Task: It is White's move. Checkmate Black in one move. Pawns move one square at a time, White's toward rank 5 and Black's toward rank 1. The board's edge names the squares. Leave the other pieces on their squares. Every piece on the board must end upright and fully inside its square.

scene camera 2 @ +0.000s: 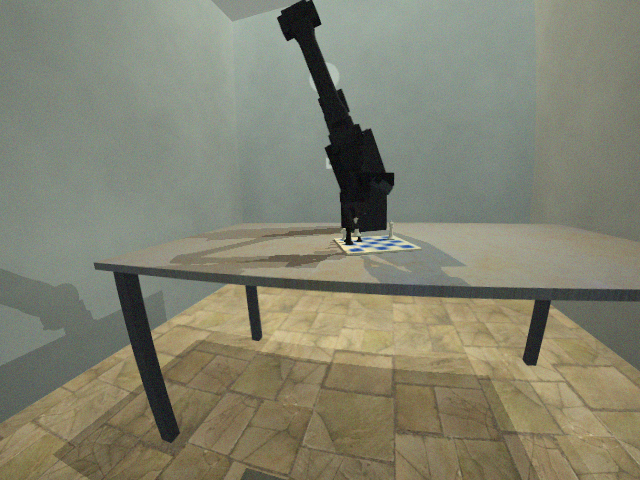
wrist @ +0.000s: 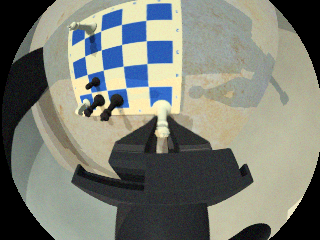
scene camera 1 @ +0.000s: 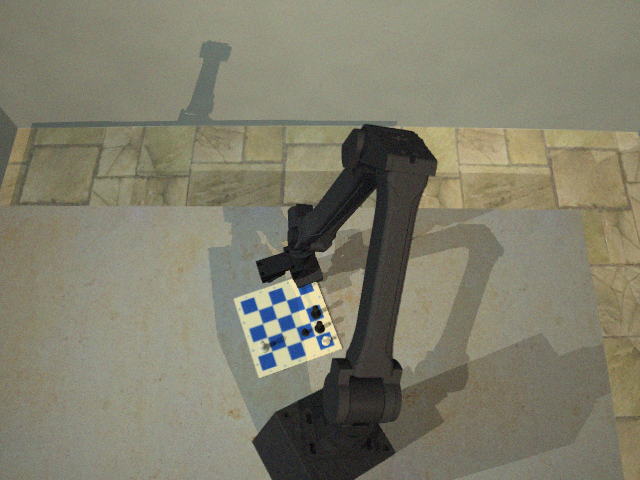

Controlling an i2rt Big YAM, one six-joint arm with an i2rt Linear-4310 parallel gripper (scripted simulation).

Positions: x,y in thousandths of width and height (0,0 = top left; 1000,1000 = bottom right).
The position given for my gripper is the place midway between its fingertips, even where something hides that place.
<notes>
In view: my gripper (scene camera 2: 554,476).
My gripper also shows in the wrist view (wrist: 508,502).
</notes>
